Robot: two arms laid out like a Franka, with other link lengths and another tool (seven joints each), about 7 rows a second.
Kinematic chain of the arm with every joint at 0, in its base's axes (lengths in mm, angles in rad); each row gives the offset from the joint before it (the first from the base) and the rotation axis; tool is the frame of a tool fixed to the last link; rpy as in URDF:
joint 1: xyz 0 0 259.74 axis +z
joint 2: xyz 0 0 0 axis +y
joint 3: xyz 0 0 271.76 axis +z
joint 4: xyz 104.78 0 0 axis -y
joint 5: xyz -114.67 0 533.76 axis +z
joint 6: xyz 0 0 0 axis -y
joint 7: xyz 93.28 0 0 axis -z
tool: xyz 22 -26 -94.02 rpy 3.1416 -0.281 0.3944
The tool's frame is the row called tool.
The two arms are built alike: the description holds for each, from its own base.
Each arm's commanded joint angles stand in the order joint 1, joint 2, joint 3, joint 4, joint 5, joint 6, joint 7.
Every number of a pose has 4 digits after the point. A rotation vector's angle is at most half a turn.
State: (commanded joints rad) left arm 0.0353 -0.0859 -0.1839 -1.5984 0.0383 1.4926 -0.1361; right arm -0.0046 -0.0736 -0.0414 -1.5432 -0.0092 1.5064 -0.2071
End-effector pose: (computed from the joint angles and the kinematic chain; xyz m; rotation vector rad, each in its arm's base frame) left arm 0.7130 -0.1305 0.5865 -2.9490 -0.5629 -0.4138; right arm 0.7257 -0.0563 0.6170 -2.9289 -0.8398 -0.4654
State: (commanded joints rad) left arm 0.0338 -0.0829 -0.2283 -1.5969 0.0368 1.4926 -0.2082; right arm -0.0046 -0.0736 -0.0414 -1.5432 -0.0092 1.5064 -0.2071
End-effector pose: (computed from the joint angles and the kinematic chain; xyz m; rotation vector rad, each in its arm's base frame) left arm 0.7091 -0.1628 0.5848 -2.9354 -0.5999 -0.4149; right arm 0.7257 -0.0563 0.6170 -2.9289 -0.8398 -0.4654
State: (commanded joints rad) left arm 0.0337 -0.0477 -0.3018 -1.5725 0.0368 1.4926 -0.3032; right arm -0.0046 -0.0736 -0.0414 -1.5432 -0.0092 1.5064 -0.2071
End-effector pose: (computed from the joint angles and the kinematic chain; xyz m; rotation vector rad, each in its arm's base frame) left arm 0.7079 -0.2138 0.5750 -2.9270 -0.6295 -0.4036; right arm 0.7257 -0.0563 0.6170 -2.9289 -0.8398 -0.4654
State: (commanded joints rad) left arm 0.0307 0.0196 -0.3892 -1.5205 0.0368 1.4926 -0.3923; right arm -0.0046 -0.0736 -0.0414 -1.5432 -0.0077 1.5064 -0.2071
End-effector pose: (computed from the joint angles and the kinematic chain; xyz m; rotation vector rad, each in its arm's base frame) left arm 0.7070 -0.2751 0.5613 -2.9417 -0.6310 -0.3811; right arm 0.7257 -0.0561 0.6170 -2.9274 -0.8393 -0.4659
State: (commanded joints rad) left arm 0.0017 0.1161 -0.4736 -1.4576 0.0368 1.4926 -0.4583; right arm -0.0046 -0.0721 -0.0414 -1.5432 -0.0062 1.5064 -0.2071
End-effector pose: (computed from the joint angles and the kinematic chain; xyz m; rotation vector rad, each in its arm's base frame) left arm 0.7003 -0.3495 0.5365 -2.9880 -0.5709 -0.3238; right arm 0.7262 -0.0560 0.6159 -2.9260 -0.8386 -0.4642
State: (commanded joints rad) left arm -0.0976 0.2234 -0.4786 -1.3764 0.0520 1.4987 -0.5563; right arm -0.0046 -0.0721 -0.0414 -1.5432 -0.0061 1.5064 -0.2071
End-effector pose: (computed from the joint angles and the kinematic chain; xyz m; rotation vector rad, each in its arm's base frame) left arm 0.6939 -0.4161 0.5131 -3.0046 -0.5745 -0.2850; right arm 0.7262 -0.0560 0.6159 -2.9259 -0.8386 -0.4642
